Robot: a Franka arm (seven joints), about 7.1 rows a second.
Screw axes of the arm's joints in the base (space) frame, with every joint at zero. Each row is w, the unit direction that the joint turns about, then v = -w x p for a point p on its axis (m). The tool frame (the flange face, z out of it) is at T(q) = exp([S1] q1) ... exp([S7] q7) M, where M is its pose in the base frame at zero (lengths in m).
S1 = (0, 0, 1, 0, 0, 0)
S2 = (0, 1, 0, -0.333, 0, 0)
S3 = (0, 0, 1, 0, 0, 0)
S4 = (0, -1, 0, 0.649, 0, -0.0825)
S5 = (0, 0, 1, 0, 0, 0)
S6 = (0, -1, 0, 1.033, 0, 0)
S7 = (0, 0, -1, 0, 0.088, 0)
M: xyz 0.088 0 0.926 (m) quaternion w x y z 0 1 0 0
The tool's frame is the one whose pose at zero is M.
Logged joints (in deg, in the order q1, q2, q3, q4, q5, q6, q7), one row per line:
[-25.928 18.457 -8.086 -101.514 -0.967 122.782 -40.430]
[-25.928 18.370 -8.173 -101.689 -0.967 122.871 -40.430]
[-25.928 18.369 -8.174 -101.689 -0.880 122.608 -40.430]
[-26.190 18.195 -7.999 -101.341 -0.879 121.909 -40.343]
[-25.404 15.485 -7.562 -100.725 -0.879 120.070 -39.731]
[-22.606 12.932 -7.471 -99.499 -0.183 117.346 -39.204]
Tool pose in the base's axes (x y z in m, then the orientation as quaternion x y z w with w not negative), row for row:
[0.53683 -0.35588 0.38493 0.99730 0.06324 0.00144 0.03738]
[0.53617 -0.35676 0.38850 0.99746 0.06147 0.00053 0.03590]
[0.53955 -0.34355 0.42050 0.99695 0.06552 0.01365 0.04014]
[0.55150 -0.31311 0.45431 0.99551 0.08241 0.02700 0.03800]
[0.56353 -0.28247 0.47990 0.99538 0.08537 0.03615 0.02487]
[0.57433 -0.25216 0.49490 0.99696 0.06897 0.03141 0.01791]
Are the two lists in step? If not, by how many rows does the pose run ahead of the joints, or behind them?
The pose runs 2 rows ahead of the joints: the pose in row i belongs to the joints in row i + 2.
